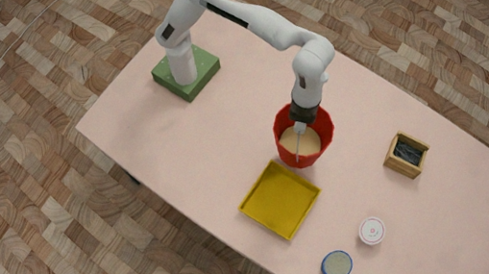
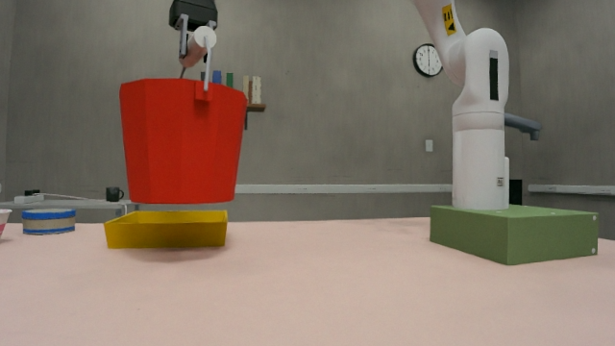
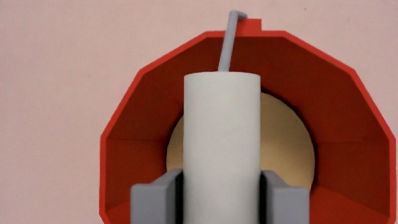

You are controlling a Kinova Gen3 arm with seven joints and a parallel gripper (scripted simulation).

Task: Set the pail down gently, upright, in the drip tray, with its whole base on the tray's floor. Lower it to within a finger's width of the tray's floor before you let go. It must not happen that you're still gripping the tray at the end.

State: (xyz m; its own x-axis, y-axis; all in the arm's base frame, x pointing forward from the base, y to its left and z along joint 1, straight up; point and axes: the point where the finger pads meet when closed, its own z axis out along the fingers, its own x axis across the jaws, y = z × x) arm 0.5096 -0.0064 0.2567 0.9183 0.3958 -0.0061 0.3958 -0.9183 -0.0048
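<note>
The red pail is 100 mm below my hand and 10 mm ahead of it. The rest, counted from my hand: yellow drip tray 320 mm below, 170 mm to the right, 60 mm ahead; then wooden box 360 mm ahead, 290 mm below, 240 mm to the left.
</note>
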